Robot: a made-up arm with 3 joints. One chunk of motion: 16 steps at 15 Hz.
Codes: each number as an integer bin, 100 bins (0 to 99) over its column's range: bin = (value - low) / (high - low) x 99, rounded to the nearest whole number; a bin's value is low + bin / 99 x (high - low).
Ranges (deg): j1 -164..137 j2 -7..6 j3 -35..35
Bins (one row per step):
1: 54 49 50
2: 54 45 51
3: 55 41 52
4: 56 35 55
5: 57 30 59
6: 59 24 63
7: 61 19 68
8: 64 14 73
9: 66 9 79
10: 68 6 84
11: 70 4 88
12: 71 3 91
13: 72 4 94
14: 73 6 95
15: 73 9 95
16: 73 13 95
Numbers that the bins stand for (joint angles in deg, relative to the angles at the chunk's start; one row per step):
1: 0.18 -0.57 0.35
2: 0.18 -1.09 1.06
3: 3.22 -1.62 1.77
4: 6.26 -2.40 3.89
5: 9.30 -3.06 6.72
6: 15.38 -3.85 9.55
7: 21.46 -4.51 13.08
8: 30.59 -5.16 16.62
9: 36.67 -5.82 20.86
10: 42.75 -6.21 24.39
11: 48.83 -6.47 27.22
12: 51.87 -6.61 29.34
13: 54.91 -6.47 31.46
14: 57.95 -6.21 32.17
15: 57.95 -5.82 32.17
16: 57.95 -5.29 32.17

